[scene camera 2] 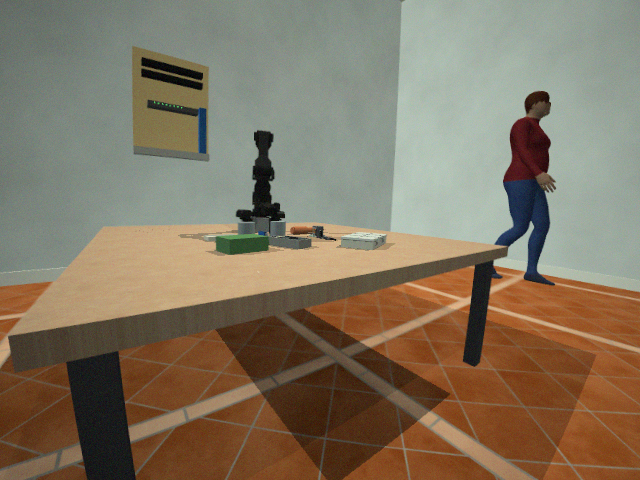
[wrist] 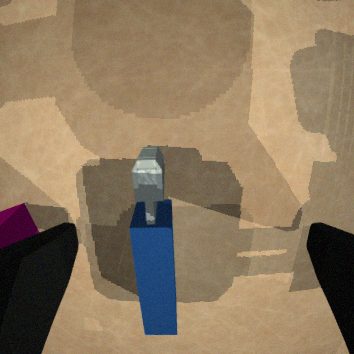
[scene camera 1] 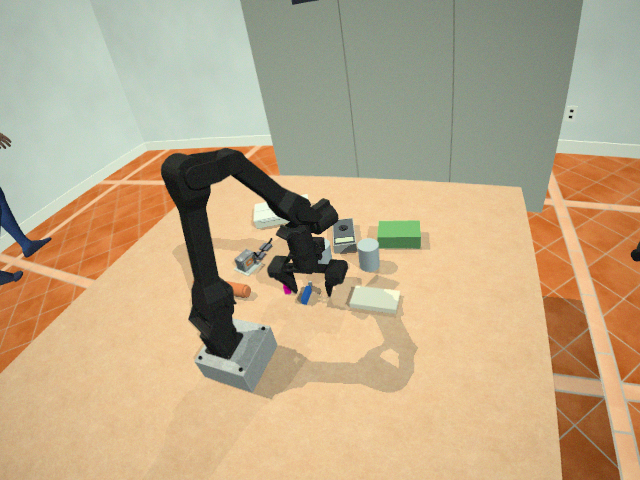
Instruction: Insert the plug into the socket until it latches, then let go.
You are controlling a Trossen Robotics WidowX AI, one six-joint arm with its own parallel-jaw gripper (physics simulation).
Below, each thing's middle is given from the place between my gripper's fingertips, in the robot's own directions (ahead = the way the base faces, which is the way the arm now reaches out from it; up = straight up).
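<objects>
My hand is 10 mm below the blue plug [wrist: 151, 233] and 10 mm to the right of it; going by their middles, the plug is the nearest to my hand of the things named here. The green block [scene camera 1: 391, 234] is 20 mm above my hand, 170 mm to the right of it and 260 mm ahead of it. Going by their middles, that green block is the farthest from my hand of the things named here. As for the cream slab [scene camera 1: 374, 299], I find it 160 mm to the right of my hand and 10 mm ahead of it.
</objects>
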